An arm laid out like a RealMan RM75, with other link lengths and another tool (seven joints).
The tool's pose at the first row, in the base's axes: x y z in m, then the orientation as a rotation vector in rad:
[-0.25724, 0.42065, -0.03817, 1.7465, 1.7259, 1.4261]
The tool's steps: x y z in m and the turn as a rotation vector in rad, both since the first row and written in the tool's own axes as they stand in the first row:
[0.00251, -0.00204, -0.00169, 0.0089, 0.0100, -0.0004]
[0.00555, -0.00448, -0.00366, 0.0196, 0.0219, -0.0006]
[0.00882, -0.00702, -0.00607, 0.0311, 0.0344, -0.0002]
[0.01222, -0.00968, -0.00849, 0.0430, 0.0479, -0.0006]
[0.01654, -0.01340, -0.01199, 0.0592, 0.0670, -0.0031]
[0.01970, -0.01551, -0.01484, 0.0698, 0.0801, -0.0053]
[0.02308, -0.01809, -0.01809, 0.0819, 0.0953, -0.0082]
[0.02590, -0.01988, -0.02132, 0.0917, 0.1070, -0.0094]
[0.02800, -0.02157, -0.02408, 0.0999, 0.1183, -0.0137]
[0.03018, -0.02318, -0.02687, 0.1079, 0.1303, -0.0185]
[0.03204, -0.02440, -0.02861, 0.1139, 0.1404, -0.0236]
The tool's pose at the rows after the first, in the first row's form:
[-0.26029, 0.42263, -0.03792, 1.7464, 1.7402, 1.4315]
[-0.26391, 0.42506, -0.03763, 1.7465, 1.7571, 1.4380]
[-0.26798, 0.42753, -0.03711, 1.7474, 1.7749, 1.4449]
[-0.27216, 0.43014, -0.03663, 1.7470, 1.7941, 1.4522]
[-0.27800, 0.43336, -0.03609, 1.7438, 1.8219, 1.4622]
[-0.28214, 0.43546, -0.03508, 1.7406, 1.8408, 1.4691]
[-0.28692, 0.43769, -0.03416, 1.7363, 1.8628, 1.4770]
[-0.29110, 0.43925, -0.03287, 1.7342, 1.8796, 1.4832]
[-0.29470, 0.44035, -0.03203, 1.7279, 1.8965, 1.4886]
[-0.29830, 0.44149, -0.03107, 1.7205, 1.9139, 1.4947]
[-0.30077, 0.44269, -0.03043, 1.7125, 1.9284, 1.4998]

